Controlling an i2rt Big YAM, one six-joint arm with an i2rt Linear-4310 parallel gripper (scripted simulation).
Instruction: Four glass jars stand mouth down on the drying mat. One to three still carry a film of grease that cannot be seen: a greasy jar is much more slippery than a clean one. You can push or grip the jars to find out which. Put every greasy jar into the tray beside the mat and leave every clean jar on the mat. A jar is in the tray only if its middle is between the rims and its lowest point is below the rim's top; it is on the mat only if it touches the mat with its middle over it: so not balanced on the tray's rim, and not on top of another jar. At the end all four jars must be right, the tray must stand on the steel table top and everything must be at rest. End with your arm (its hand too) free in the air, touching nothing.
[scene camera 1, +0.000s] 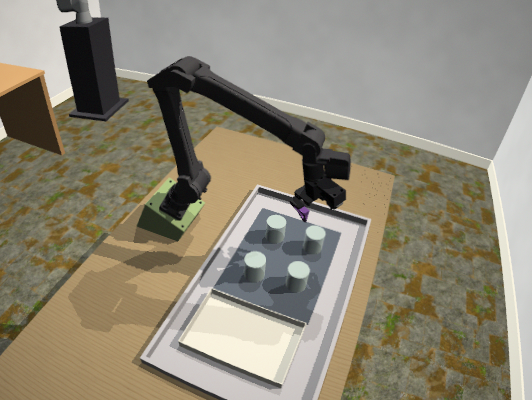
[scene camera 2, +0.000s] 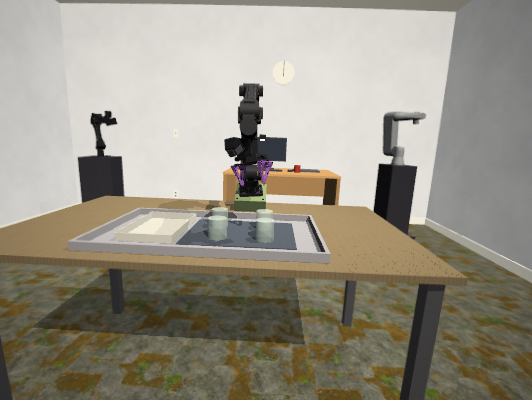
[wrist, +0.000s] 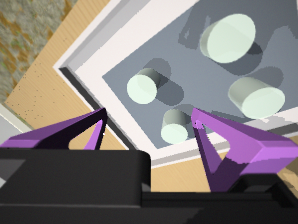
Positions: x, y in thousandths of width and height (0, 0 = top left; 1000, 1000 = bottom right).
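My gripper (wrist: 502, 502) is 0.13 m from the lens. There's a jar (wrist: 767, 176) that's 0.25 m from the lens, and another jar (wrist: 864, 449) at 0.30 m from the lens.
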